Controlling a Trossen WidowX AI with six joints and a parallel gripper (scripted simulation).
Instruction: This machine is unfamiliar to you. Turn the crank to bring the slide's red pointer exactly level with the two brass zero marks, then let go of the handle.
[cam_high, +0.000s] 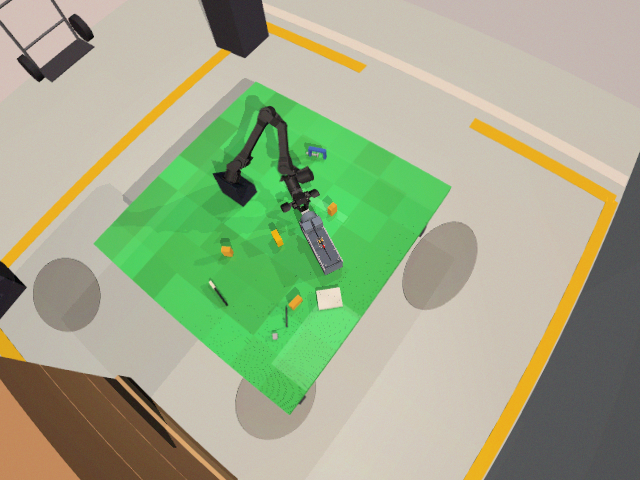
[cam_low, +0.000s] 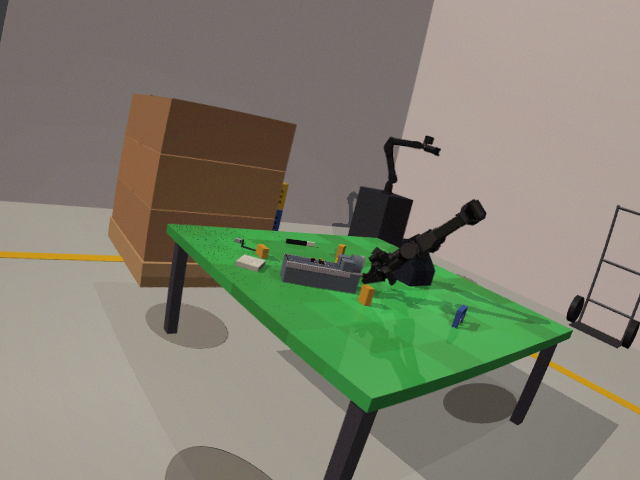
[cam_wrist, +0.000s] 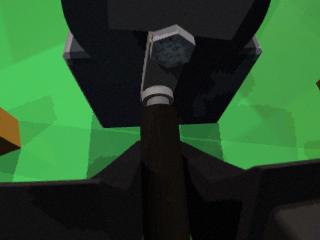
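My gripper tip is now 20 mm past the dark handle, 10 mm to the right of it and 30 mm below it. From my gripper tip the other things lie so: blue bracket: 180 mm behind, 330 mm to the left; then red pointer: 170 mm ahead, 100 mm to the right, 50 mm above; then white pad: 300 mm ahead, 270 mm to the right, 20 mm below.
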